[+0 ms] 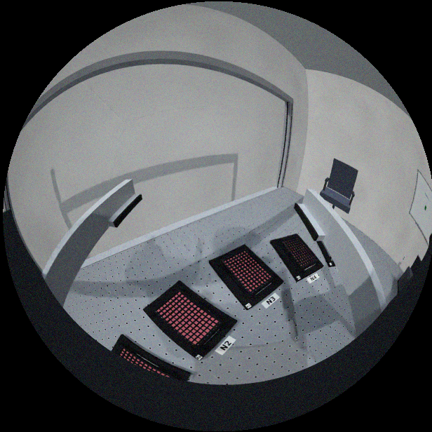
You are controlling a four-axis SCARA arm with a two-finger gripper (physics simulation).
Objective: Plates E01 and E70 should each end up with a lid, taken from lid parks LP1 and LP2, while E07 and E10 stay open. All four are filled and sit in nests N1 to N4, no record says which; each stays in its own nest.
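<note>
My gripper [216,189] is open and empty, its two fingers wide apart above the board. A plate with red wells [187,318] sits in the black nest marked N2 [226,345]. Another red-welled plate [247,270] sits in the nest marked N3 [270,300]. A darker-looking plate [301,251] sits in the nest marked N4 [313,278], near the right finger. A fourth red-welled plate [145,363] is partly cut off at the lower left; its nest label is hidden. Small white tags are on the near corners, too small to read. LP1 and LP2 cannot be made out.
A black piece [326,253] shows partly behind the right finger, beside N4. The perforated board [250,357] ends at a raised pale edge [190,221]. Beyond it are a wall with a large frame [162,57] and a dark chair [342,181].
</note>
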